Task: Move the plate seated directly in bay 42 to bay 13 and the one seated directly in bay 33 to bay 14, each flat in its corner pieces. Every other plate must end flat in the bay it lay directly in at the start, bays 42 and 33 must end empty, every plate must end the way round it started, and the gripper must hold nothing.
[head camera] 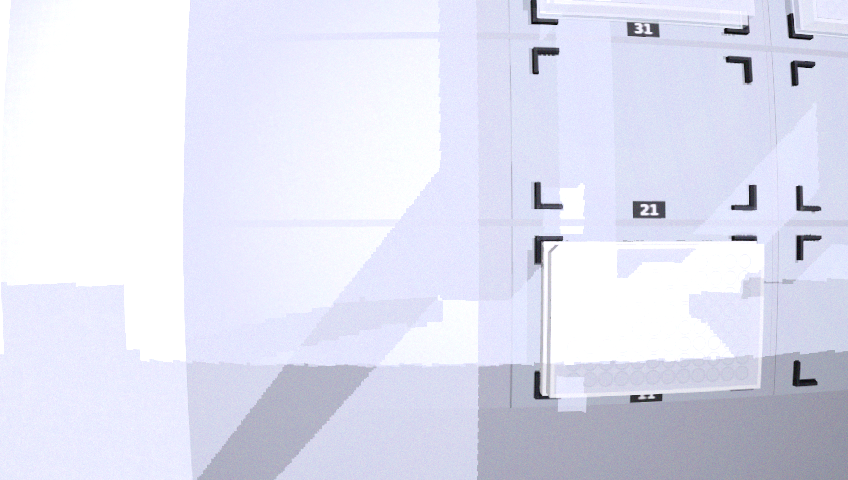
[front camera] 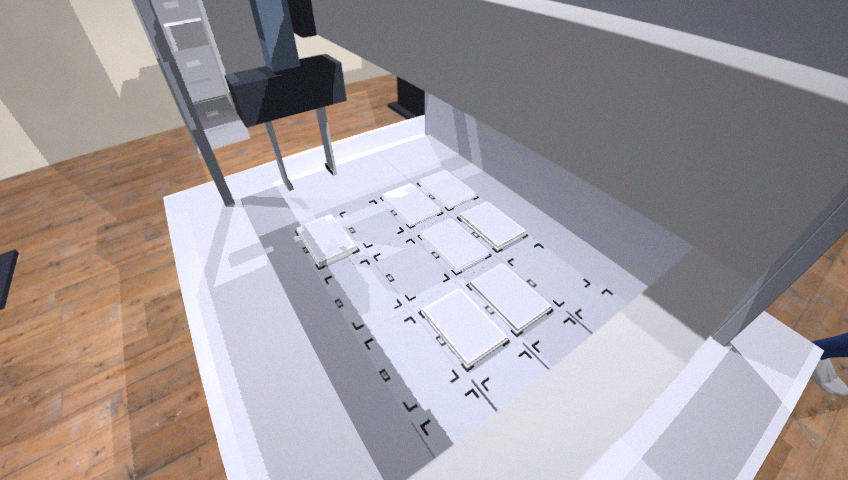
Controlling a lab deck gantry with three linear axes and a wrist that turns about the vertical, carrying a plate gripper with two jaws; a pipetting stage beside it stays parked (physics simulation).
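Places are measured from the robot's base along level axes (x back, y right, z up), in millimetres.
Where they show: gripper, fingertip midpoint: (front camera: 310, 178); robot's base, origin of the base link: (head camera: 539, 392) (front camera: 296, 232).
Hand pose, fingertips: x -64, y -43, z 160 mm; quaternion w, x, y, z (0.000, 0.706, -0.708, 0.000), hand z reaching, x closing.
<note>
Things, the pixels of their centre, and the offset from my fingertips. "spot": a spot on its surface instead.
- bay 42 plate, body centre: (front camera: 492, 224) dx -164, dy -321, dz -152 mm
- bay 33 plate, body centre: (front camera: 509, 295) dx -328, dy -214, dz -152 mm
- Bay 13, surface spot: (front camera: 407, 362) spot: dx -330, dy +6, dz -160 mm
- thicker-looking plate, body centre: (head camera: 655, 317) (front camera: 325, 238) dx +0, dy +0, dz -152 mm
- bay 41, surface spot: (front camera: 447, 187) spot: dx -6, dy -318, dz -145 mm
- bay 31, surface spot: (head camera: 642, 7) spot: dx +7, dy -173, dz -146 mm
- bay 32, surface spot: (front camera: 455, 243) spot: dx -171, dy -212, dz -145 mm
- bay 23, surface spot: (front camera: 464, 327) spot: dx -337, dy -102, dz -145 mm
- Bay 21, surface spot: (head camera: 645, 136) spot: dx +1, dy -103, dz -160 mm
- bay 22, surface spot: (front camera: 410, 270) spot: dx -170, dy -103, dz -159 mm
- bay 12, surface spot: (front camera: 357, 282) spot: dx -139, dy -4, dz -160 mm
- bay 43, surface spot: (front camera: 544, 267) spot: dx -314, dy -326, dz -160 mm
The bay 42 plate (front camera: 492, 224) and the bay 33 plate (front camera: 510, 297) are pale and lie flat in the front view. Bay 13 (front camera: 407, 362) holds no plate. Part of bay 14 shows by its corner pieces (front camera: 425, 427); its near part is hidden by the front beam. A thicker-looking plate (front camera: 326, 237) (head camera: 654, 321) lies over bay 11 and looks flat. Other plates lie in bay 41 (front camera: 447, 187), bay 31 (front camera: 411, 203) (head camera: 642, 7), bay 32 (front camera: 455, 243) and bay 23 (front camera: 464, 327). My gripper (front camera: 310, 179) is open and empty, raised near the far left of the deck, beyond bay 11.
Bay 21 (head camera: 645, 136), bay 22 (front camera: 410, 270), bay 12 (front camera: 357, 282) and bay 43 (front camera: 544, 267) hold no plates. A frame post (front camera: 205, 142) stands at the far left corner. The large grey gantry beam (front camera: 535, 89) crosses the upper right, and a pale front beam (front camera: 553, 398) hides the near bays.
</note>
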